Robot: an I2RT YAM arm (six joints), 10 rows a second.
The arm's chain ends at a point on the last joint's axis. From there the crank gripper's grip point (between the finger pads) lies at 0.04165 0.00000 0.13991 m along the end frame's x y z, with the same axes.
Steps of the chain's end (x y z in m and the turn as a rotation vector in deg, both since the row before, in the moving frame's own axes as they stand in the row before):
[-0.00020, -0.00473, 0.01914, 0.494, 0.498, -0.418]
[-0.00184, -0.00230, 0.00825, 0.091, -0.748, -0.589]
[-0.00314, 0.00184, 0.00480, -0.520, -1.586, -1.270]
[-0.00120, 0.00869, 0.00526, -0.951, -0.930, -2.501]
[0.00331, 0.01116, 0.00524, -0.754, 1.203, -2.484]
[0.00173, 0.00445, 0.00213, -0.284, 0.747, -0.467]
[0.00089, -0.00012, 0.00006, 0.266, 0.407, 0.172]
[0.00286, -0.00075, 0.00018, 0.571, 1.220, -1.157]
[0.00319, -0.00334, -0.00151, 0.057, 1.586, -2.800]
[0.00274, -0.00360, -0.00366, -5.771, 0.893, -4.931]
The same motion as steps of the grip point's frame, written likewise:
[0.00101, -0.00624, 0.01877, 0.494, 0.498, -0.418]
[-0.00367, -0.00294, 0.00878, 0.091, -0.748, -0.589]
[-0.00702, 0.00223, 0.00590, -0.520, -1.586, -1.270]
[-0.00346, 0.00925, 0.00591, -0.951, -0.930, -2.501]
[0.00624, 0.01113, 0.00433, -0.754, 1.203, -2.484]
[0.00355, 0.00480, 0.00157, -0.284, 0.747, -0.467]
[0.00188, -0.00064, -0.00024, 0.266, 0.407, 0.172]
[0.00581, -0.00301, -0.00075, 0.571, 1.220, -1.157]
[0.00699, -0.00561, -0.00272, 0.057, 1.586, -2.800]
[0.00536, 0.00675, -0.00485, -5.771, 0.893, -4.931]

